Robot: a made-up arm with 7 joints. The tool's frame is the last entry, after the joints.
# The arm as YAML. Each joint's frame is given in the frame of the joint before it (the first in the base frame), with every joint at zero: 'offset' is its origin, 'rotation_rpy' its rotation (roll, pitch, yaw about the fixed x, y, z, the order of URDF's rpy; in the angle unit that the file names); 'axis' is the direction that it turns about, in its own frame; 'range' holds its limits. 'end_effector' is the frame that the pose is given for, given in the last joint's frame.
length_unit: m
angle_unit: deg
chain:
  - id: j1
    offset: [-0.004, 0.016, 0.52]
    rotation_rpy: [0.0, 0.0, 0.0]
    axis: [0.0, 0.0, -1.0]
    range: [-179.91, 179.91]
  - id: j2
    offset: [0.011, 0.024, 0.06]
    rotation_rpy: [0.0, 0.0, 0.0]
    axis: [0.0, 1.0, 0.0]
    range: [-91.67, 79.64]
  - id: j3
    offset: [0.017, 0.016, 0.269]
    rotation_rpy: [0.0, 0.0, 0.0]
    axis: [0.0, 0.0, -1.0]
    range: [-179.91, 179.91]
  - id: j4
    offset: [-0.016, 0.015, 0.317]
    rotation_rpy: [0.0, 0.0, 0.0]
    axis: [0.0, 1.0, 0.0]
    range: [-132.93, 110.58]
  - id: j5
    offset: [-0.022, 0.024, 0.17]
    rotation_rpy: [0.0, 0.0, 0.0]
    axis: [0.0, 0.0, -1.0]
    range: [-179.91, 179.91]
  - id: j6
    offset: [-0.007, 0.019, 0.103]
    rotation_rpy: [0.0, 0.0, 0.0]
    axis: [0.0, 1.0, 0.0]
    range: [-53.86, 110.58]
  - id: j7
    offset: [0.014, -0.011, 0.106]
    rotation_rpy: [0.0, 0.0, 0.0]
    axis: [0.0, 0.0, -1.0]
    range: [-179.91, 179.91]
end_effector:
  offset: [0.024, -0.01, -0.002]
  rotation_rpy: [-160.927, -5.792, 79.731]
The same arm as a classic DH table. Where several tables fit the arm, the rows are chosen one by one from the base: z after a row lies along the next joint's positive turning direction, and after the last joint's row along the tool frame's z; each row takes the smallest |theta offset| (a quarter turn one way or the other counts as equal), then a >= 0, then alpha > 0; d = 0 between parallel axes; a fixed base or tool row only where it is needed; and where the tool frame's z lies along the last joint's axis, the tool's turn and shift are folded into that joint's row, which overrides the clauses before.
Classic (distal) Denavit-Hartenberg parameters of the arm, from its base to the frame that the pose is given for. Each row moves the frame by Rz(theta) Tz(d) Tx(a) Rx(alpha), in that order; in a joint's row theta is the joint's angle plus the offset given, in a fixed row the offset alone. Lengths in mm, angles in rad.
base (fixed): a -16.5; alpha 3.1416; d 0.0; theta offset -1.3258
j1: a 11.0; alpha 1.5708; d -580.0; theta offset -1.3258
j2: a 17.0; alpha -1.5708; d 40.0; theta offset 0.0000
j3: a -16.0; alpha 1.5708; d -586.0; theta offset 0.0000
j4: a -22.0; alpha -1.5708; d 39.0; theta offset 0.0000
j5: a -7.0; alpha 1.5708; d -273.0; theta offset 0.0000
j6: a 14.0; alpha -1.5708; d 8.0; theta offset 0.0000
j7: a 1.8; alpha 0.3474; d -32.4; theta offset -1.1076
tool (fixed): a 0.0; alpha 0.0000; d -76.2; theta offset -0.3010
Joint limits (rad, base to tool): -3.1400..3.1400 -1.5999..1.3900 -3.1400..3.1400 -2.3201..1.9300 -3.1400..3.1400 -0.9400..1.9300 -3.1400..3.1400

